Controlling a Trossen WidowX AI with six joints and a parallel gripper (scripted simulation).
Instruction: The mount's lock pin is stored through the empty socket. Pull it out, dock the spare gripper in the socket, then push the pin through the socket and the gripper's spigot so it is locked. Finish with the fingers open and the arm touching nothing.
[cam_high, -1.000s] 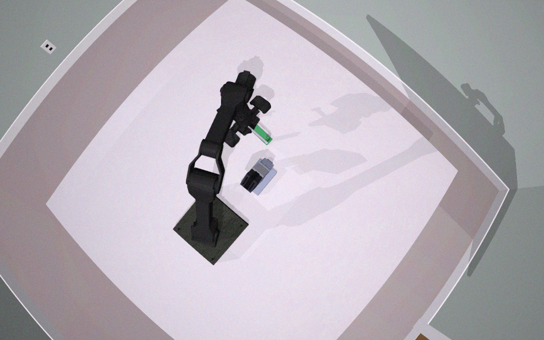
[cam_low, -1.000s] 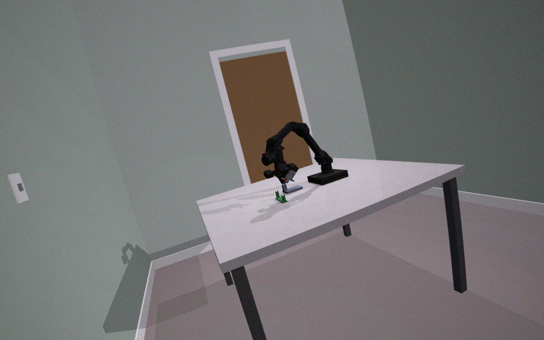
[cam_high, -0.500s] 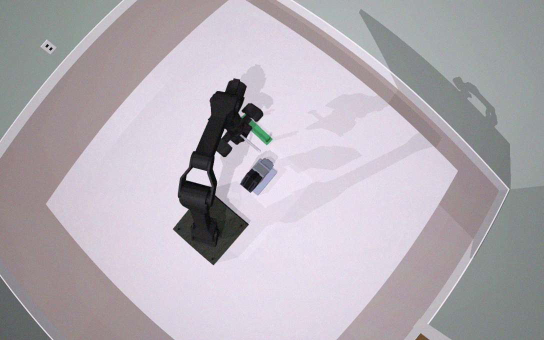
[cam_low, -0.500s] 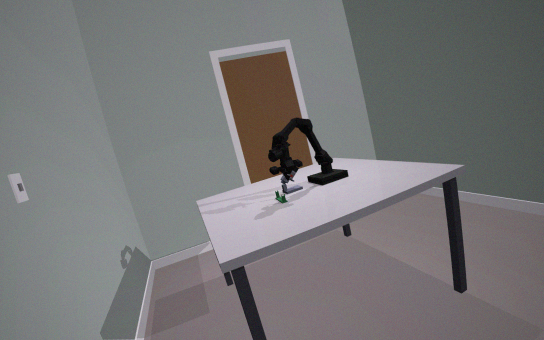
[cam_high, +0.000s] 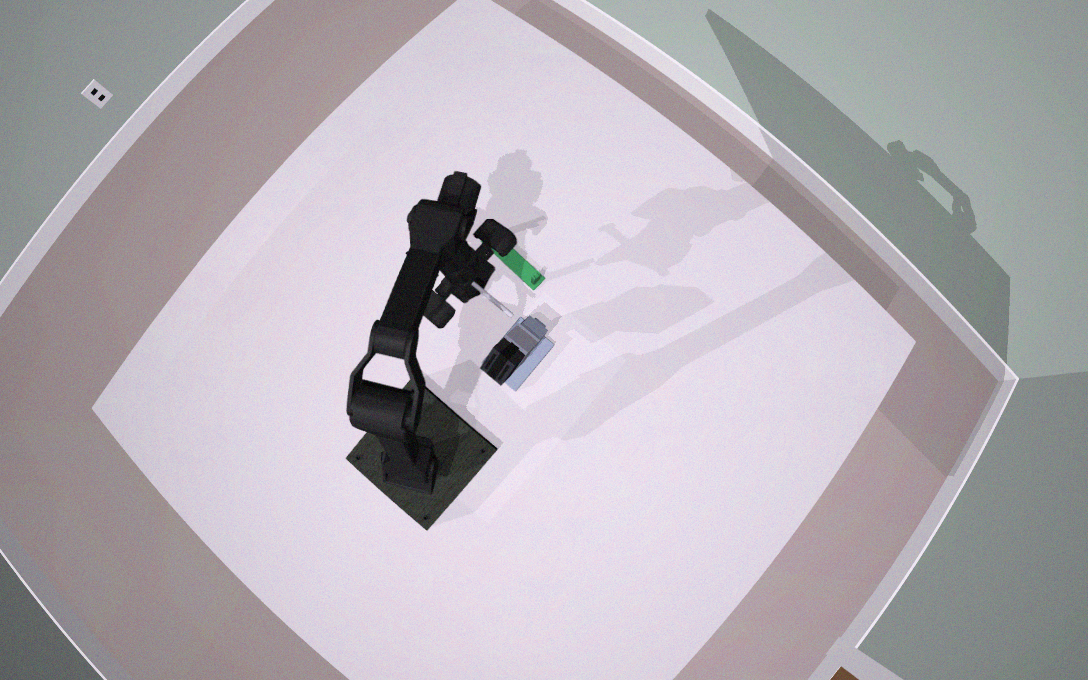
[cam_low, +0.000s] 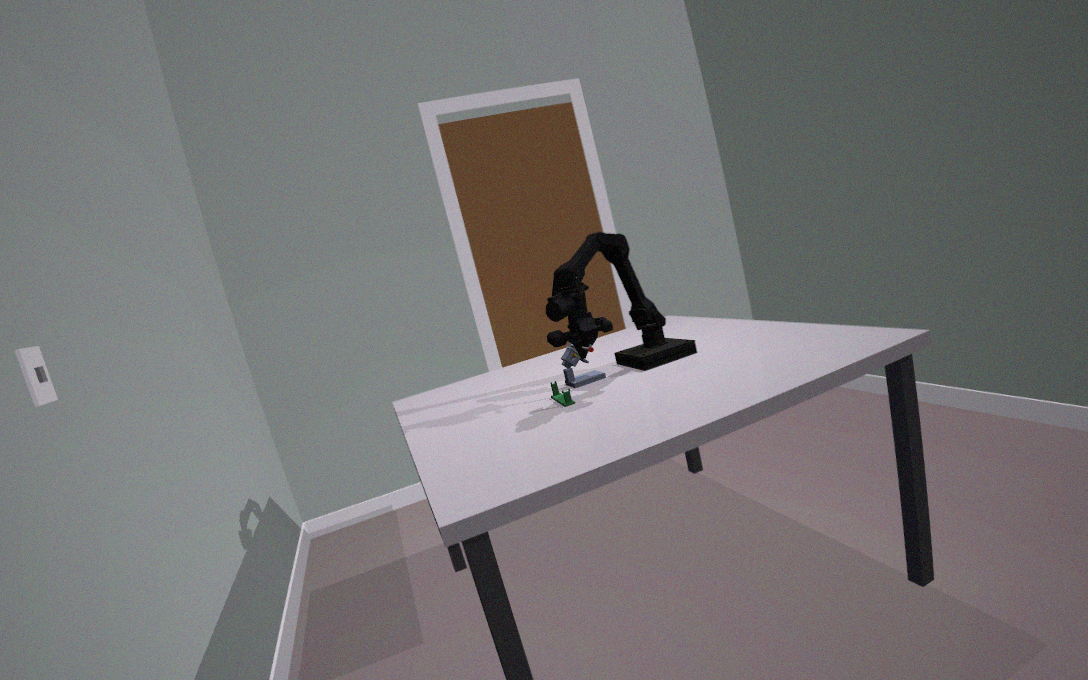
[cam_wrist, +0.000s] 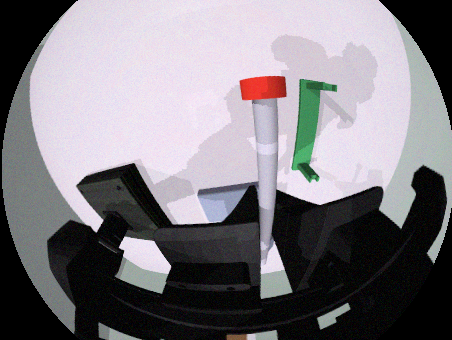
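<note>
Right now my gripper tip is 1 cm past the mount, 11 cm to the left of it and 4 cm above it. Round my gripper tip: spare gripper: 4 cm behind, 11 cm to the right, 2 cm above; green cradle: 10 cm ahead, 1 cm to the left, 7 cm below.
</note>
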